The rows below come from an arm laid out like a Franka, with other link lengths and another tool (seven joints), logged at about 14 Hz.
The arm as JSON. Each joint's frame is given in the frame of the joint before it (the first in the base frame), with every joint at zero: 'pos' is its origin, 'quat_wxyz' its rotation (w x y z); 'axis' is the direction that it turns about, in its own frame. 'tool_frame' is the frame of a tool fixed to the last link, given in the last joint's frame.
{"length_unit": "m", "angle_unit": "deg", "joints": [
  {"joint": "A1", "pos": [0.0, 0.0, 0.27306], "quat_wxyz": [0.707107, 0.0, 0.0, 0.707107], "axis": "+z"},
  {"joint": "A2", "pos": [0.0, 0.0, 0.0], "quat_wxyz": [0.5, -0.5, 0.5, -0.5], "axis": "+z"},
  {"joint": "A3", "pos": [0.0, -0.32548, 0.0], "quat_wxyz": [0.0, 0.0, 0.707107, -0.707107], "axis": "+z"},
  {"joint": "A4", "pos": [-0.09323, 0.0, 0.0], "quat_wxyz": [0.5, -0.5, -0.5, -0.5], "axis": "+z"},
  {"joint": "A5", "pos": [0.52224, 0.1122, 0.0], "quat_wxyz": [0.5, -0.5, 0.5, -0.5], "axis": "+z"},
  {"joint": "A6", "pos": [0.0, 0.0, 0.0], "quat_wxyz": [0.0, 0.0, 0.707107, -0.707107], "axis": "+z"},
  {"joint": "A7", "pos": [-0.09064, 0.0, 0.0], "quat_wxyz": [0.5, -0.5, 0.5, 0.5], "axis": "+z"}
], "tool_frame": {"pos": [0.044, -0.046, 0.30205], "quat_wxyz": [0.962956, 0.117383, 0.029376, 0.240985]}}
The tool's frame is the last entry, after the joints.
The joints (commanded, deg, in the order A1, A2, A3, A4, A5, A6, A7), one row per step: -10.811, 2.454, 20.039, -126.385, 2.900, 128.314, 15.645; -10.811, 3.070, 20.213, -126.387, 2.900, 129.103, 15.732; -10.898, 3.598, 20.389, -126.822, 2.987, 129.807, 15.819; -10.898, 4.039, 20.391, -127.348, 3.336, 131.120, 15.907; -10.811, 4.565, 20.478, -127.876, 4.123, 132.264, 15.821; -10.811, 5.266, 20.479, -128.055, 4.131, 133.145, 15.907; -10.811, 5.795, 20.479, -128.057, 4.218, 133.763, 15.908; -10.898, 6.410, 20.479, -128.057, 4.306, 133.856, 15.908
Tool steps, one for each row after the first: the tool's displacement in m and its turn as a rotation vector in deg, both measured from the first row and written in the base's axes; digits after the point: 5 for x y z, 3 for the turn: 0.00136, 0.00292, -0.00544, 0.225, -0.171, 0.043; -0.00128, 0.00452, -0.01399, 0.420, 0.095, -0.045; -0.00107, 0.00619, -0.02165, 0.845, -0.200, -0.430; -0.00281, 0.01094, -0.02985, 1.581, -0.191, -0.766; -0.00289, 0.01184, -0.03761, 1.791, -0.191, -0.924; -0.00196, 0.01288, -0.04223, 2.025, -0.268, -1.037; -0.00393, 0.01278, -0.04822, 2.208, 0.256, -1.203
